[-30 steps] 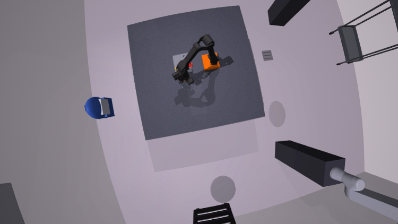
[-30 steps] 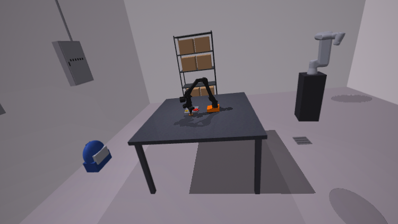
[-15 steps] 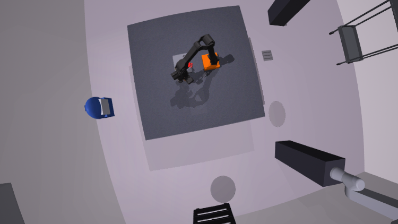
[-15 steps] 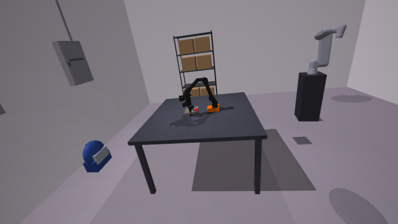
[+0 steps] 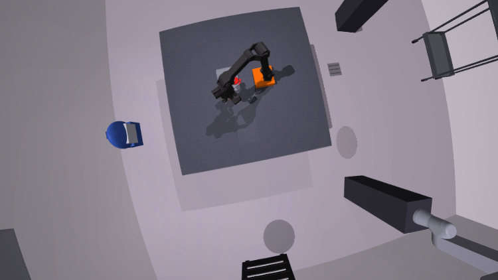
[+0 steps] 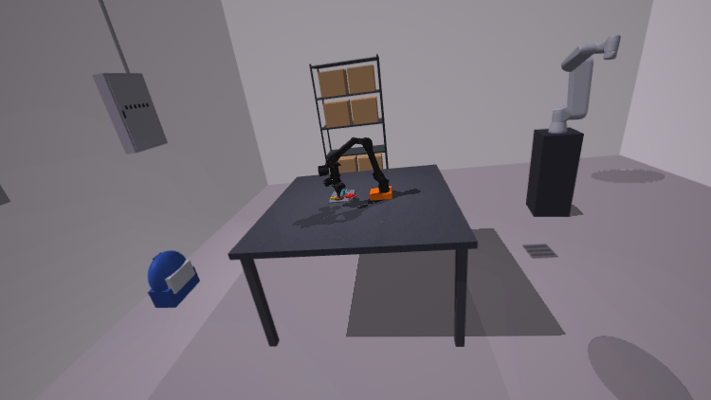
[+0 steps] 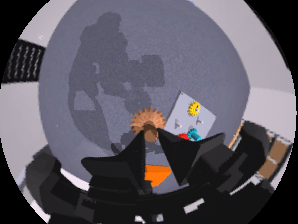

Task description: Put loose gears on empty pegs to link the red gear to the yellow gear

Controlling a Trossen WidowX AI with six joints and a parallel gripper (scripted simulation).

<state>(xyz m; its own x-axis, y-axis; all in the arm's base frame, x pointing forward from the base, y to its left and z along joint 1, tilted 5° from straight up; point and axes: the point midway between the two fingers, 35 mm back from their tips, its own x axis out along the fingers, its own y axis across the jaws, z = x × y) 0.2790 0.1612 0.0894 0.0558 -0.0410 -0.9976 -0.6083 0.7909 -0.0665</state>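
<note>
My gripper tip is 20 mm short of the teal gear, 170 mm to the left of it and 60 mm above it. The rest, counted from my gripper tip: yellow gear: 90 mm ahead, 110 mm to the right, 60 mm below; red gear: 20 mm behind, 150 mm to the right, 60 mm below; brown gear: 10 mm below.
</note>
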